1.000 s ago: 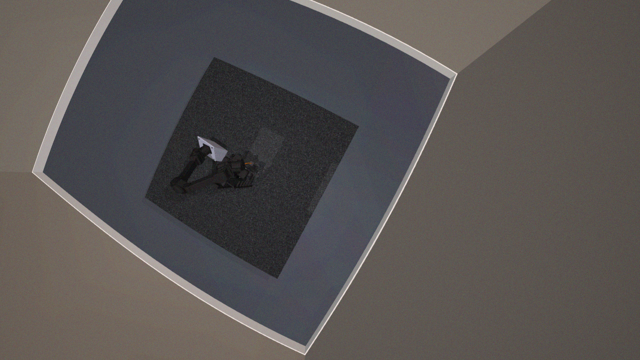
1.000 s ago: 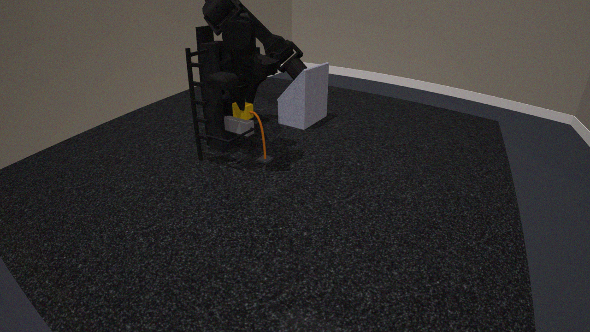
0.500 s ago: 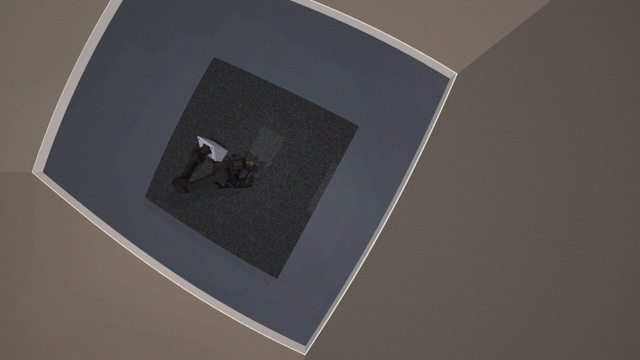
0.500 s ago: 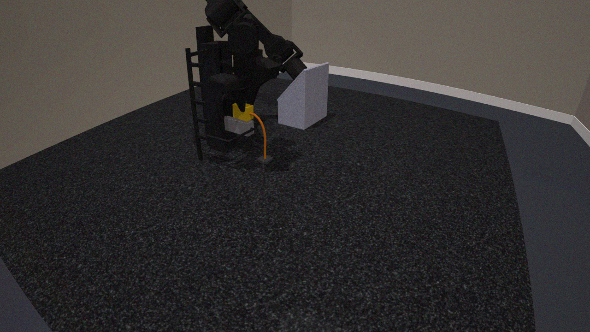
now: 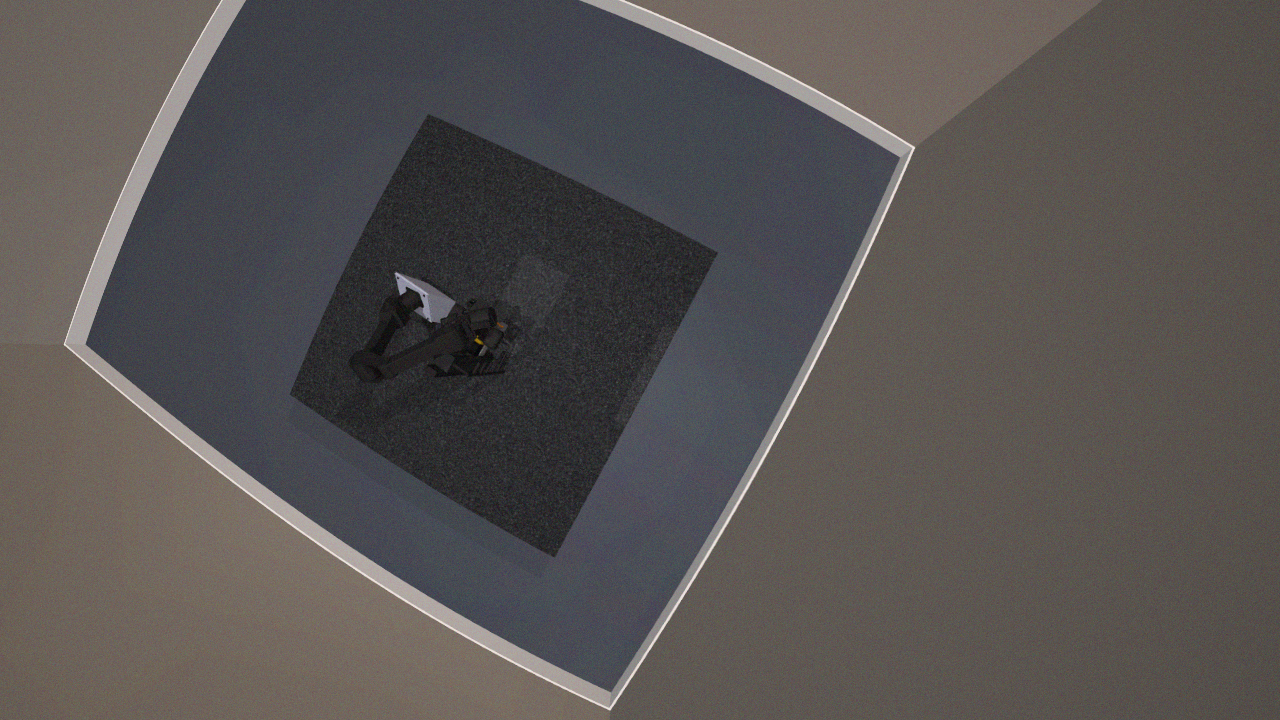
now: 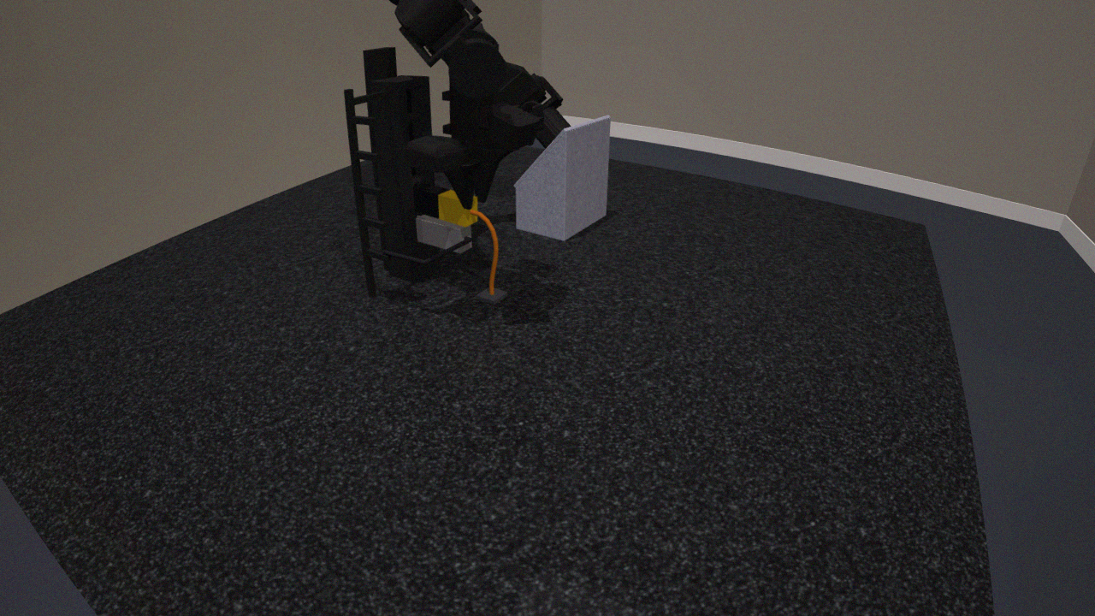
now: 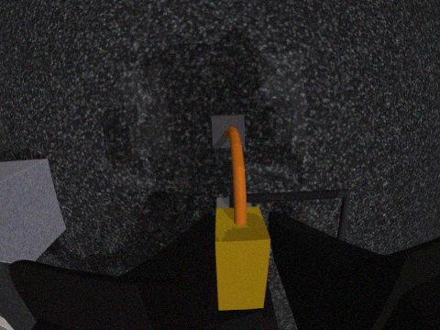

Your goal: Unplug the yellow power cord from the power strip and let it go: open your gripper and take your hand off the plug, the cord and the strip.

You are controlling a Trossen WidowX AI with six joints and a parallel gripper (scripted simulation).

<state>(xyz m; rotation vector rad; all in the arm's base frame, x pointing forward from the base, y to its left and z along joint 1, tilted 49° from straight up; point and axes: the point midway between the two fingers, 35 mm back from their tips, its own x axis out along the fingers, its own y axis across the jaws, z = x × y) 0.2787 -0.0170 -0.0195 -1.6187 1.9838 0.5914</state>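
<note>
Now: the yellow plug 50 mm to the right of my gripper tip.
</note>
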